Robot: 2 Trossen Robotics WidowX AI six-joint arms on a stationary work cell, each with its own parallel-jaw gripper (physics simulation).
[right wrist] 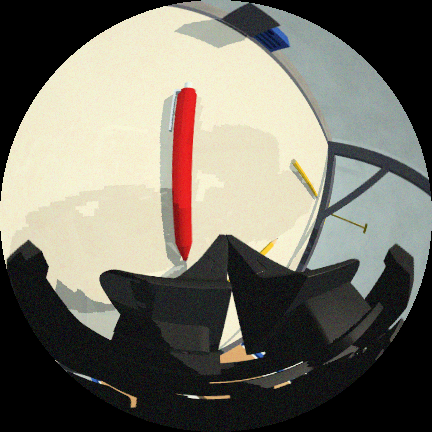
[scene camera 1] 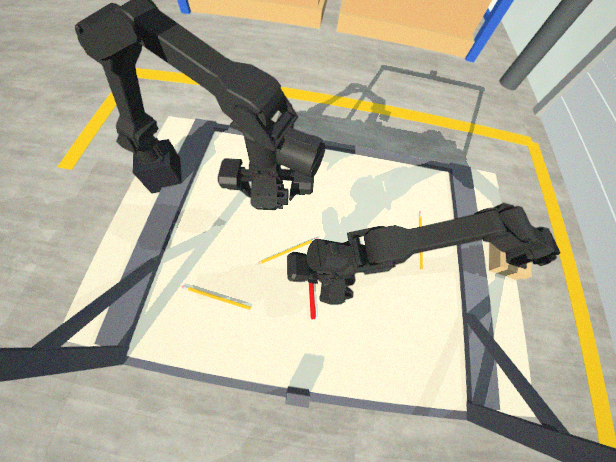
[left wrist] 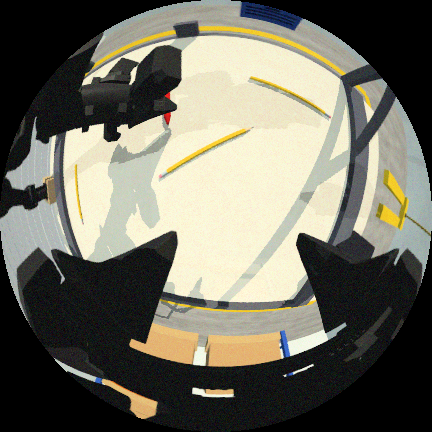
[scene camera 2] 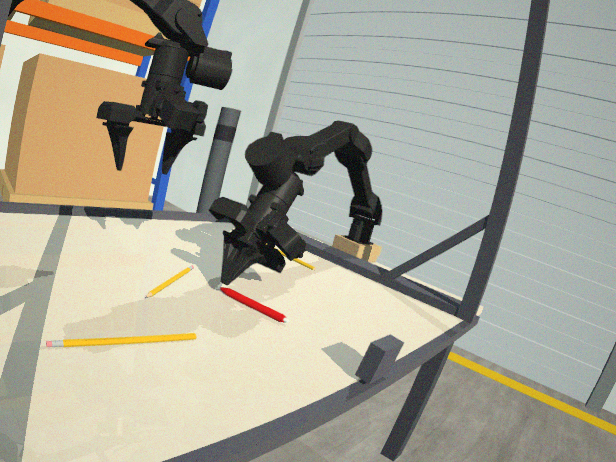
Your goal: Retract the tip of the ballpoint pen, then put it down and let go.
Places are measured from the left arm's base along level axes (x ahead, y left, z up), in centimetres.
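Where they show: left gripper, between the fingertips: [left wrist: 240,238] [scene camera 2: 142,172]; right gripper, between the fingertips: [right wrist: 224,240] [left wrist: 175,107] [scene camera 2: 223,283]; left arm's base, origin of its link: [scene camera 1: 151,155]; right arm's base, origin of its link: [scene camera 1: 515,256] [left wrist: 45,190] [scene camera 2: 358,240].
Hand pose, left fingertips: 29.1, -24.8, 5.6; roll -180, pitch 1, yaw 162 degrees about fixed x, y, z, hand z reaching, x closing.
Note:
Things, the pixels of their centre, and the offset from my left fingertips, as dx, dy, dz.
- red ballpoint pen, middle of its body: [right wrist: 179,174] [scene camera 2: 251,303] [left wrist: 165,96] [scene camera 1: 312,294] +5.4, -21.6, -15.7
- dark block, middle of its body: [scene camera 2: 380,358] [scene camera 1: 297,396] -4.2, -42.6, -13.2
A red ballpoint pen [scene camera 1: 313,300] [scene camera 2: 254,304] [left wrist: 167,117] [right wrist: 183,175] lies flat on the white table. In the right wrist view its white button end is at the top and its pointed end faces my fingers; whether the writing tip stands out is too small to tell. My right gripper [scene camera 2: 226,283] [left wrist: 175,107] [right wrist: 224,240] is shut and empty, its fingertips low over the table beside the pen's pointed end. My right arm hides part of the pen in scene camera 1. My left gripper [scene camera 2: 143,171] [left wrist: 240,238] is open and empty, high above the table, away from the pen.
Yellow pencils lie about: one between the arms [scene camera 1: 287,251] [scene camera 2: 170,282] [left wrist: 207,151], one at the lower left [scene camera 1: 217,297] [scene camera 2: 120,340] and one behind my right arm [scene camera 1: 421,245] [scene camera 2: 302,262]. A dark block [scene camera 1: 298,396] [scene camera 2: 380,359] stands at the near table edge.

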